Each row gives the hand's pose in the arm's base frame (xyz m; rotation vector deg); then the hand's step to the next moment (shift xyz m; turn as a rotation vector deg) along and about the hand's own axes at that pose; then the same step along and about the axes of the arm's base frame.
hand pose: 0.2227 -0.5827 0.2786 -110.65 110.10 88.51
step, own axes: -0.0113 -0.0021 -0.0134 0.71 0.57 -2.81
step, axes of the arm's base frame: 0.0124 0.0008 0.0126 1.09 -2.39 1.35
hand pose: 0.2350 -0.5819 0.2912 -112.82 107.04 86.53
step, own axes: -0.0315 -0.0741 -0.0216 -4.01 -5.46 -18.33
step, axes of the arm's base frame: 0.0768 0.0308 -0.0102 15.95 -6.63 9.14
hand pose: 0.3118 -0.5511 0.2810 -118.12 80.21 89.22
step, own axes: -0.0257 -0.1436 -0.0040 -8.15 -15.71 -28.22
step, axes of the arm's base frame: 0.1130 0.0878 -0.0284 30.17 -5.25 13.11
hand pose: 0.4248 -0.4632 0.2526 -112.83 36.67 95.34
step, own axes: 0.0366 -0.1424 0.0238 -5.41 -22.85 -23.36
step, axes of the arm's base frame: 0.0769 0.1238 -0.0309 31.37 3.23 10.13
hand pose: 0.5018 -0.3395 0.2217 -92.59 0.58 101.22
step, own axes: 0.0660 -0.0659 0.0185 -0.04 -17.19 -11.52
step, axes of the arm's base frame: 0.0212 0.0897 -0.0234 18.62 7.24 5.41
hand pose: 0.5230 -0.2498 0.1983 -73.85 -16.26 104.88
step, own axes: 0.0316 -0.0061 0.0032 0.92 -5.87 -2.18
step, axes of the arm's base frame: -0.0028 0.0281 -0.0157 4.77 3.65 2.00
